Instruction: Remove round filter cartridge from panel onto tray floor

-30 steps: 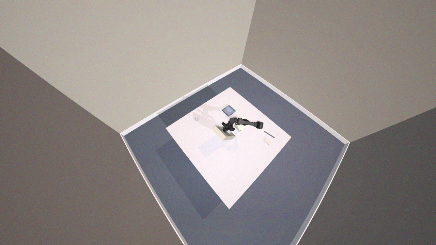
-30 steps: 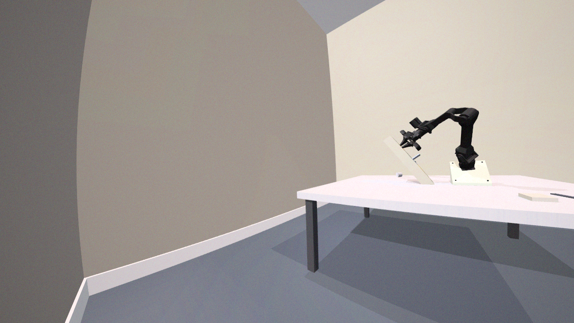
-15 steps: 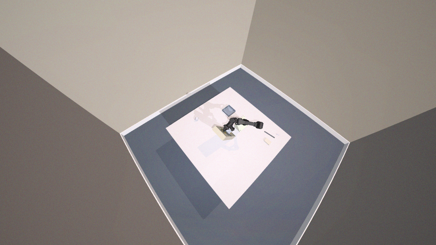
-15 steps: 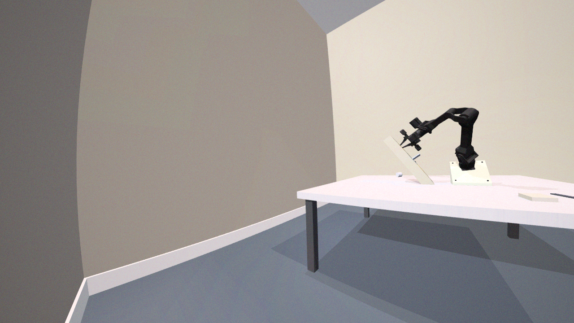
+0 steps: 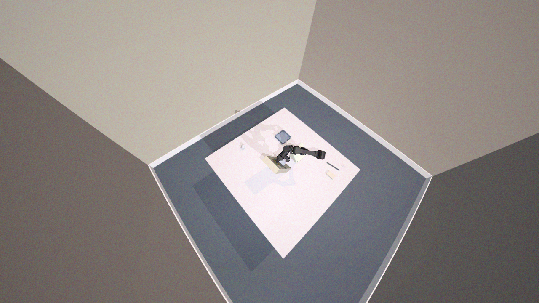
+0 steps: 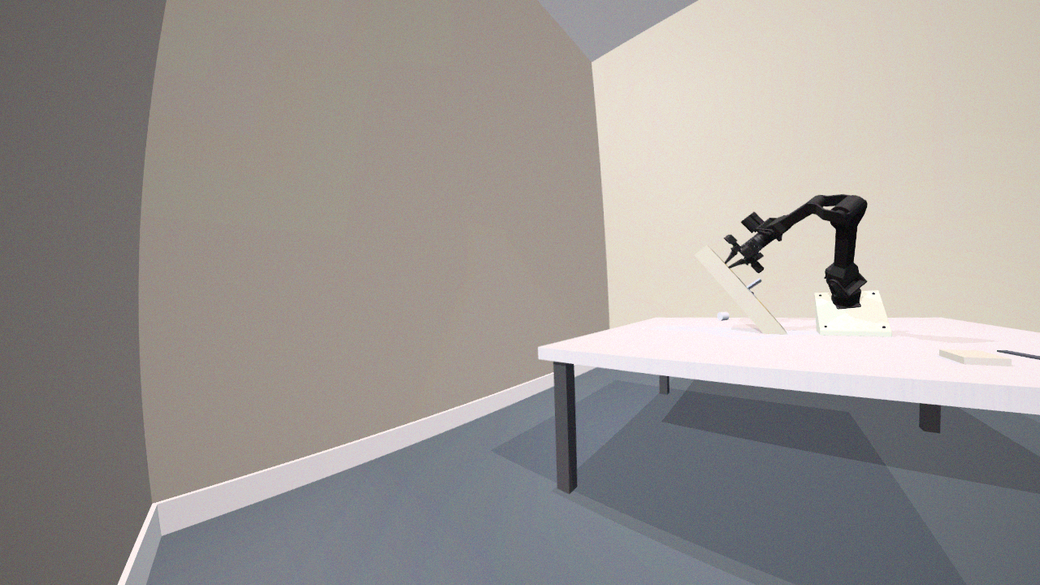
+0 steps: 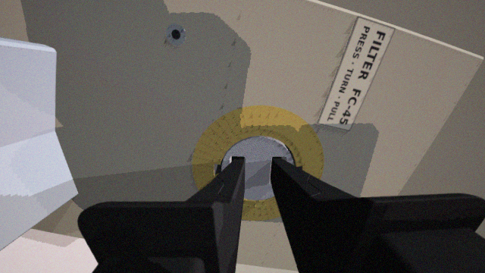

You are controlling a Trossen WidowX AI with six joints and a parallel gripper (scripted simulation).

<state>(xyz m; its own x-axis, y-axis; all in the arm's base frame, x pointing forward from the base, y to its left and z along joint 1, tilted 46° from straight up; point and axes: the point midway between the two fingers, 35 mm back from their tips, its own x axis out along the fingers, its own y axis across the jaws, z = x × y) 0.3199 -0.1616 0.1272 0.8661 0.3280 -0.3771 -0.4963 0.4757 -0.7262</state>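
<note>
Right now the pale blue bracket is 9 cm behind my gripper tip and 9 cm below it. Also, from my gripper tip: grey round filter cartridge: 1 cm ahead, 1 cm below; then beige service panel: 4 cm behind, 8 cm below; then small white cylinder: 3 cm ahead, 48 cm to the right, 24 cm below.
</note>
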